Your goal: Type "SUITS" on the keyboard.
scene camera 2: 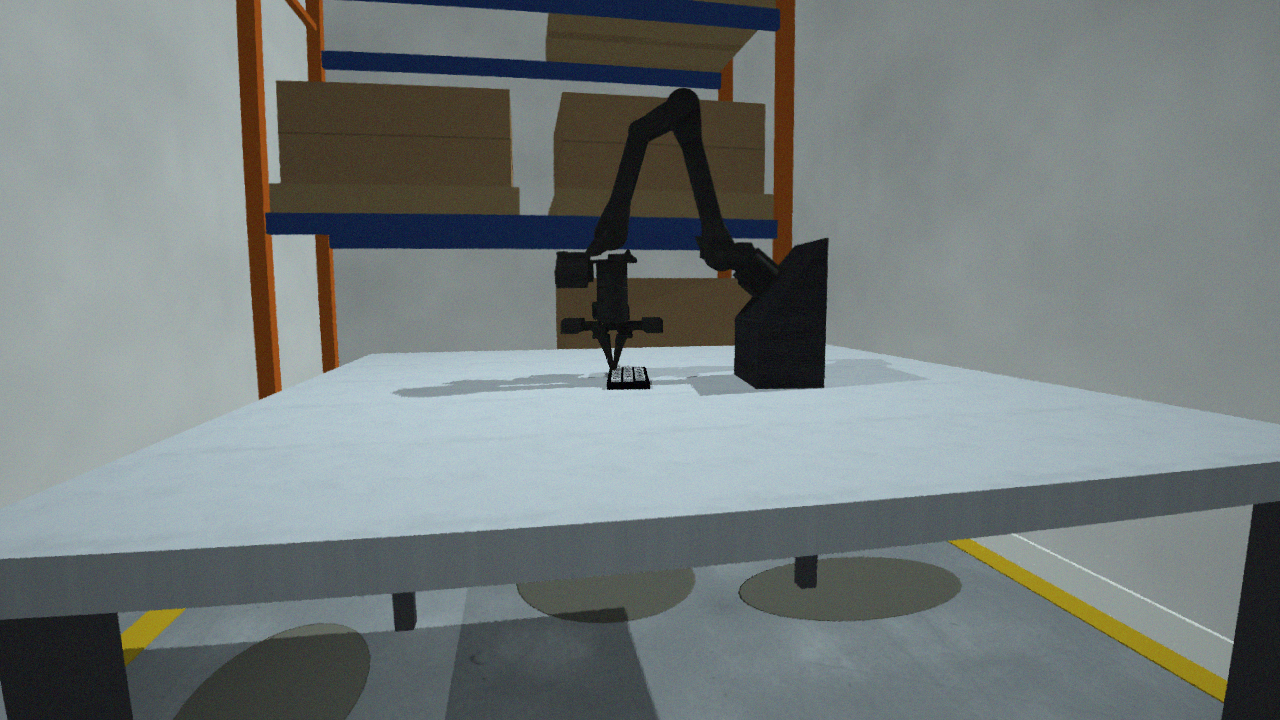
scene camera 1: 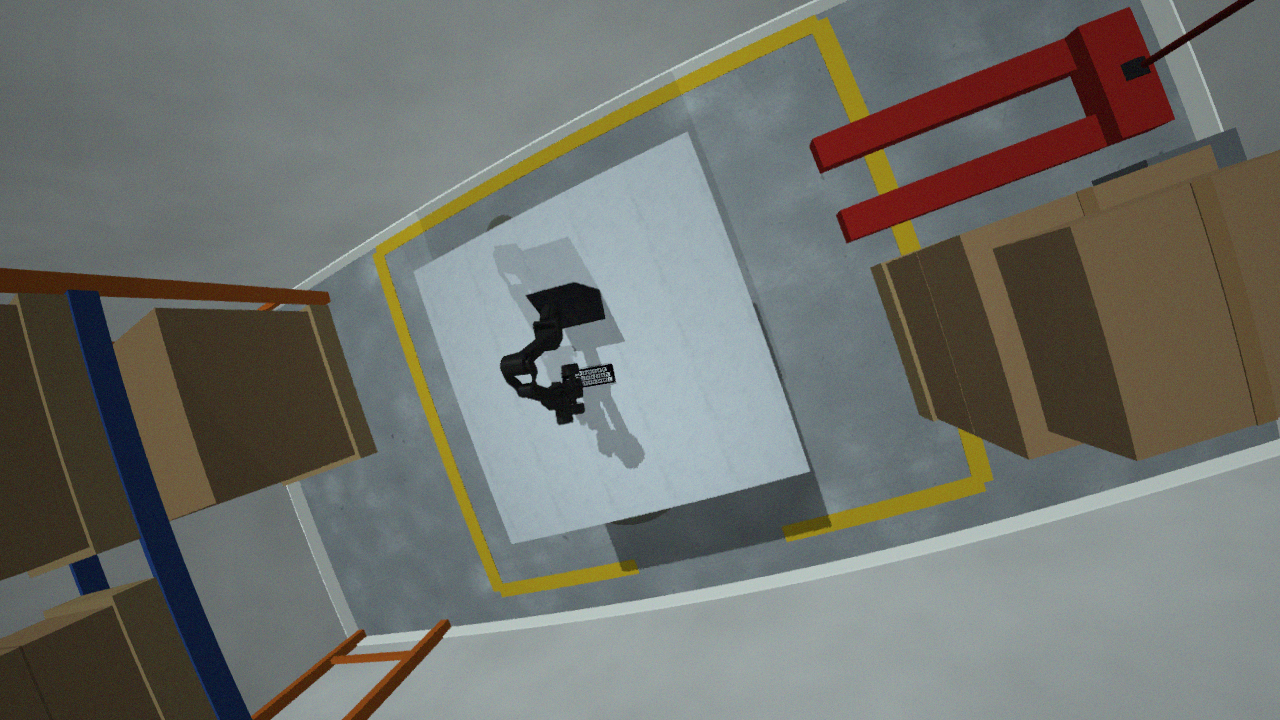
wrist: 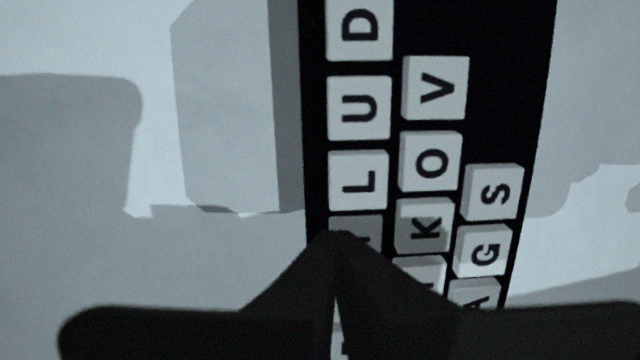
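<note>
A black keyboard (wrist: 509, 56) is here for me to see. So is my own gripper (scene camera 2: 613, 371), which I can find in the wrist view (wrist: 333, 243) too.
</note>
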